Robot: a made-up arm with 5 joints.
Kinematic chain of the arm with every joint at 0, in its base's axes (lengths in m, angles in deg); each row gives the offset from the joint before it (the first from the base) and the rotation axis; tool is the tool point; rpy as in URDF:
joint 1: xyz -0.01 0 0.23 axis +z
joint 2: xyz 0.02 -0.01 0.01 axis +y
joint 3: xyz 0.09 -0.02 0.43 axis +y
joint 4: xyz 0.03 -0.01 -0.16 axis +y
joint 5: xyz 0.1 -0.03 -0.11 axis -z
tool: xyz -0.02 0.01 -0.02 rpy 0 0 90
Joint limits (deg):
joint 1: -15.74..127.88
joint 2: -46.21..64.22
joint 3: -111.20..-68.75
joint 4: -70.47..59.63
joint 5: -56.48..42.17
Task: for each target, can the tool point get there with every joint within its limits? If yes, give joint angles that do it. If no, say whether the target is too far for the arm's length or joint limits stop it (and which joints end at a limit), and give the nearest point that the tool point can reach.
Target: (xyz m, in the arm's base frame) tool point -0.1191 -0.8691 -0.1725
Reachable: no: too far | nearest point 0.3803 -0.1943 0.0483 | short by 0.868 m
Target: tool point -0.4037 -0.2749 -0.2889
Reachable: no: joint limits stop it (at a limit: joint 1, joint 2, joint 3, joint 4, joint 5) | nearest point -0.2382 0.3734 0.0391 | short by 0.745 m
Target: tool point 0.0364 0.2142 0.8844
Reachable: yes | joints 95.13 -7.21 -91.85 -49.70 -14.51
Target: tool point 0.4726 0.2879 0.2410
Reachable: yes | joints 37.03 42.81 -76.74 39.66 -2.19
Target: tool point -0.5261 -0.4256 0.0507
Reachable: no: joint limits stop it (at a limit: joint 2, joint 3, joint 4, joint 5) | nearest point -0.2845 -0.2264 0.7808 | short by 0.794 m
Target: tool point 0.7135 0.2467 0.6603
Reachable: no: too far | nearest point 0.6064 0.2102 0.5964 | short by 0.130 m
